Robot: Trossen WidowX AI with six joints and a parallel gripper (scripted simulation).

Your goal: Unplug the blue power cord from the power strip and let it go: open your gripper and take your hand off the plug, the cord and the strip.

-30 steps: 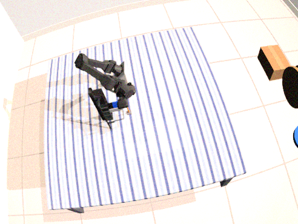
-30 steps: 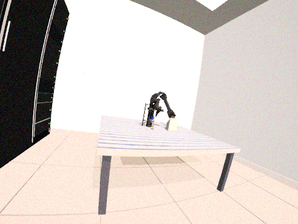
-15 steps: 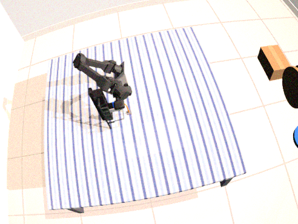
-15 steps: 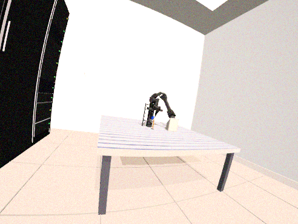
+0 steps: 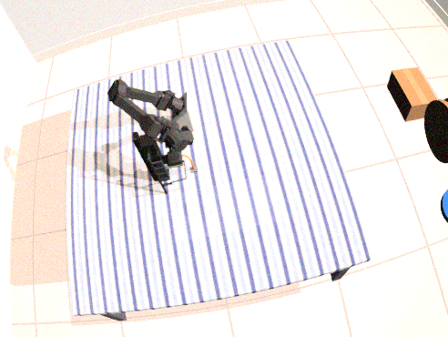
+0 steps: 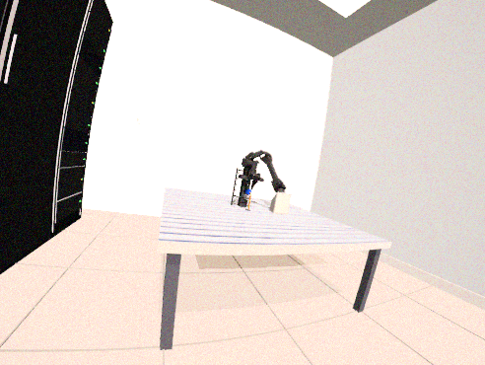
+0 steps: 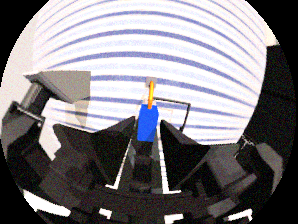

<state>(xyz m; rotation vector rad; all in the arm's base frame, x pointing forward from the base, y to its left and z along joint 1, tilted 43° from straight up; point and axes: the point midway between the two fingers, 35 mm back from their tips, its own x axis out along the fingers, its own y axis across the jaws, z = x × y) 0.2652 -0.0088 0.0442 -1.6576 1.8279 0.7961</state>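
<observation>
Right now the blue plug is 30 mm to the right of my gripper tip and 10 mm below it.
</observation>
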